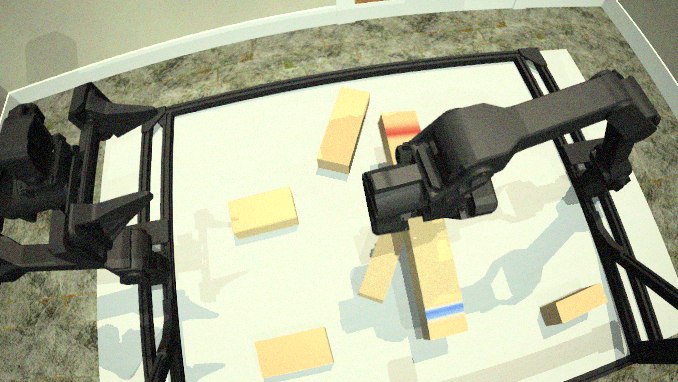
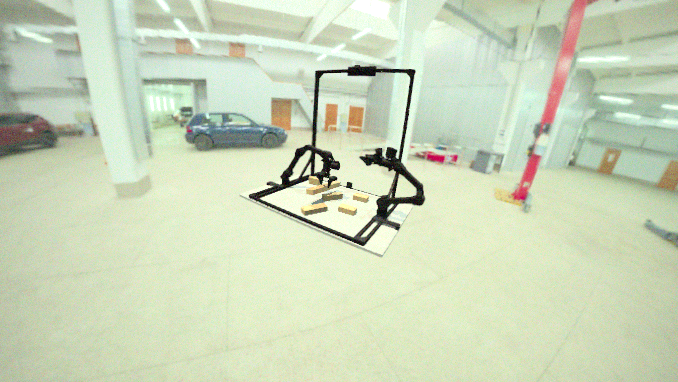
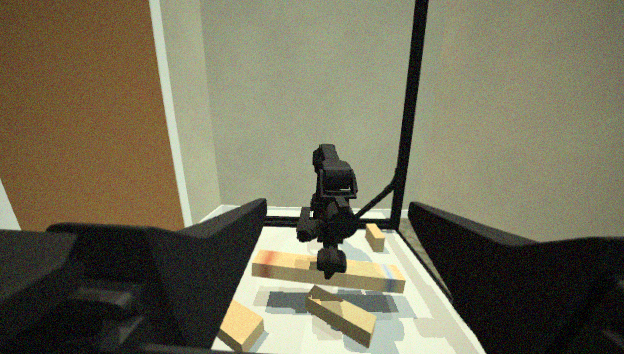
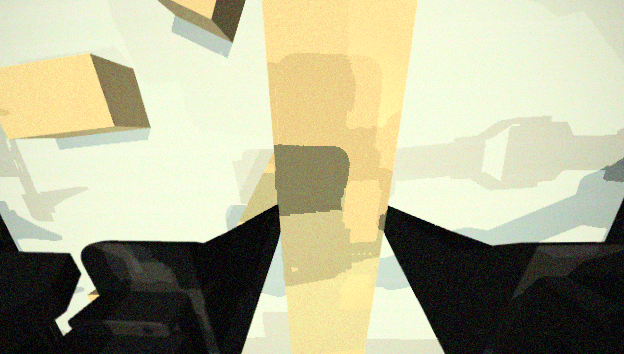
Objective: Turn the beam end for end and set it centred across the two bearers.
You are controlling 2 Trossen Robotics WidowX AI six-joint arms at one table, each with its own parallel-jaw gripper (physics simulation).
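Seen in the pictures: left gripper, between the fingertips: (image 1: 153, 149) (image 2: 362, 155) (image 3: 337, 206); right gripper, between the fingertips: (image 1: 422, 218) (image 2: 324, 186) (image 4: 330, 211); left arm's base, origin of its link: (image 1: 153, 268) (image 2: 381, 215); right arm's base, origin of its link: (image 1: 591, 182) (image 2: 285, 184).
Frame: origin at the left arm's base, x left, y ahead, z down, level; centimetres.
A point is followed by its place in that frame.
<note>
The beam (image 1: 436, 273) {x -11.2, y 49.7, z -8.4 cm} (image 2: 315, 189) {x 13.5, y 47.8, z -10.5 cm} (image 3: 289, 267) {x 7.6, y 47.2, z -10.2 cm} (image 4: 339, 88) {x 5.2, y 50.2, z -9.8 cm} is a long pale wooden bar with a red band (image 1: 403, 130) {x 13.3, y 50.3, z -10.5 cm} at its far end and a blue band (image 1: 444, 311) {x -17.3, y 49.7, z -7.8 cm} at its near end. My right gripper (image 1: 409, 221) {x -1.8, y 50.0, z -7.7 cm} (image 2: 326, 179) {x -1.8, y 50.0, z -7.7 cm} (image 3: 326, 269) {x -1.8, y 50.0, z -7.7 cm} (image 4: 330, 211) {x -1.8, y 50.0, z -7.7 cm} is shut on its middle and holds it level above the table. A narrower wooden block (image 1: 379, 269) {x -7.5, y 41.9, z -2.5 cm} (image 3: 342, 314) {x -5.2, y 41.7, z -2.5 cm} lies slanted on the table under the beam. My left gripper (image 2: 367, 159) {x -0.1, y 20.1, z -38.4 cm} (image 3: 337, 206) {x -0.1, y 20.1, z -38.4 cm} is open and empty, raised high and well away from the beam.
A long block (image 1: 343, 129) {x 20.9, y 41.1, z -1.9 cm} lies at the back. Two flat blocks (image 1: 262, 211) {x 6.9, y 23.5, z -1.9 cm} (image 1: 293, 352) {x -18.7, y 25.2, z -1.9 cm} lie at the left and the front. Another block (image 3: 374, 237) {x -21.1, y 71.6, z -3.9 cm} lies beyond the beam near the right arm's base. A black frame (image 1: 262, 89) {x 36.4, y 25.8, z -0.1 cm} borders the white table.
</note>
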